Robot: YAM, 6 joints.
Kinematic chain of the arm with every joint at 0, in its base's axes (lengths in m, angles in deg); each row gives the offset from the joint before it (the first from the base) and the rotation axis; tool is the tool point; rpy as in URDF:
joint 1: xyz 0 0 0.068 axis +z
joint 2: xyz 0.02 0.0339 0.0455 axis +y
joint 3: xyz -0.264 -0.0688 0 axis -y
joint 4: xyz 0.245 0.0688 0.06 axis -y
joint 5: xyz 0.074 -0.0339 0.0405 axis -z
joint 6: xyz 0.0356 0 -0.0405 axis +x
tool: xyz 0 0 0 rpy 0 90 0
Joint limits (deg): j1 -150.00..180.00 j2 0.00..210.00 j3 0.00..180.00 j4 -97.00..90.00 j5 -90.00..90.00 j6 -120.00..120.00
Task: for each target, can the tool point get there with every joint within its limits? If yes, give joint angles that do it. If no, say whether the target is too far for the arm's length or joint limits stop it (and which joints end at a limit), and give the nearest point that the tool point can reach.
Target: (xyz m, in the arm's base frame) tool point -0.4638 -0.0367 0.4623
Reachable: yes | joints 6.07 18.91 129.89 37.57 -20.62 -79.90
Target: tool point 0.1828 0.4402 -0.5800
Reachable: no: too far | nearest point 0.1476 0.3553 -0.3538 | short by 0.244 m
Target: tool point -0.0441 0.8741 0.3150
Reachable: no: too far | nearest point -0.0317 0.6284 0.2570 | short by 0.253 m
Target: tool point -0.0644 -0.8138 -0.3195
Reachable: no: too far | nearest point -0.0450 -0.5680 -0.1855 | short by 0.281 m
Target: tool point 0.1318 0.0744 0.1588
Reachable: yes | joints 30.54 51.56 22.87 -33.13 4.58 -49.45
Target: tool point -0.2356 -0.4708 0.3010
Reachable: yes | joints -117.60 128.50 123.24 -26.10 -15.18 62.59
